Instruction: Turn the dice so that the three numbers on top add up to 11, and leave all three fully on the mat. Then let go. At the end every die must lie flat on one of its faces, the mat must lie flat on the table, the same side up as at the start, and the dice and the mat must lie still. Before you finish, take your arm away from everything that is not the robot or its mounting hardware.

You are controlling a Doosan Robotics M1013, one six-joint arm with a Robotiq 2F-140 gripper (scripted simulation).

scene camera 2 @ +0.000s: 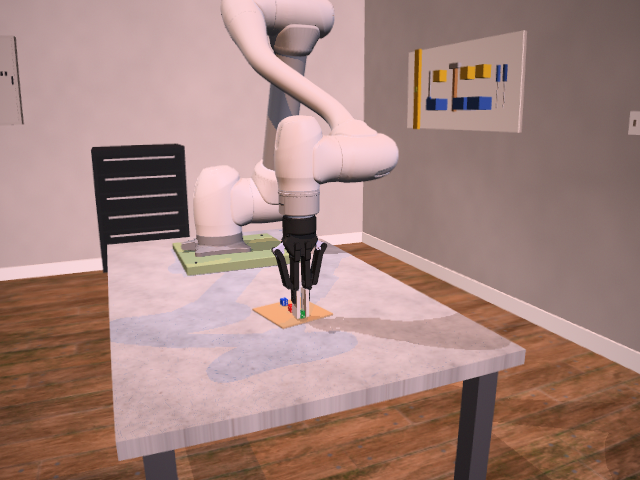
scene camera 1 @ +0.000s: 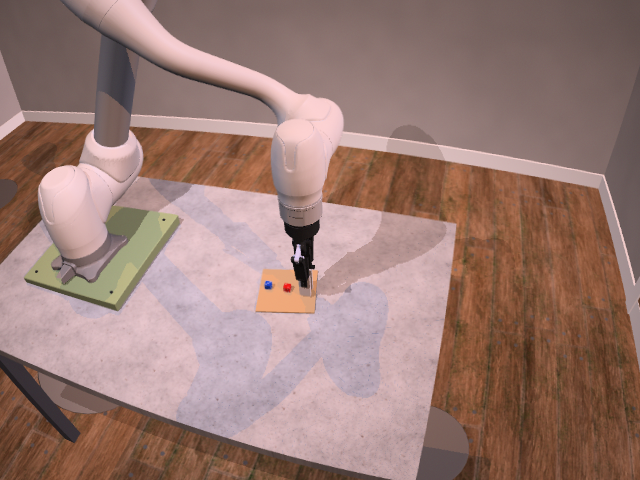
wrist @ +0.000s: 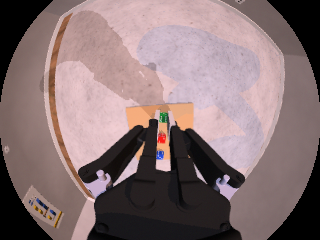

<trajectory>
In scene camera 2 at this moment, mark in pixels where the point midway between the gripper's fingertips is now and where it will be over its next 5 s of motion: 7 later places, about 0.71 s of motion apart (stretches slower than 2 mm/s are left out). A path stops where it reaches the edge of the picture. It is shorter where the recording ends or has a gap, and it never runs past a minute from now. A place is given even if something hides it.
My gripper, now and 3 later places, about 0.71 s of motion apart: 300,315; 300,293; 300,274; 300,256
</trajectory>
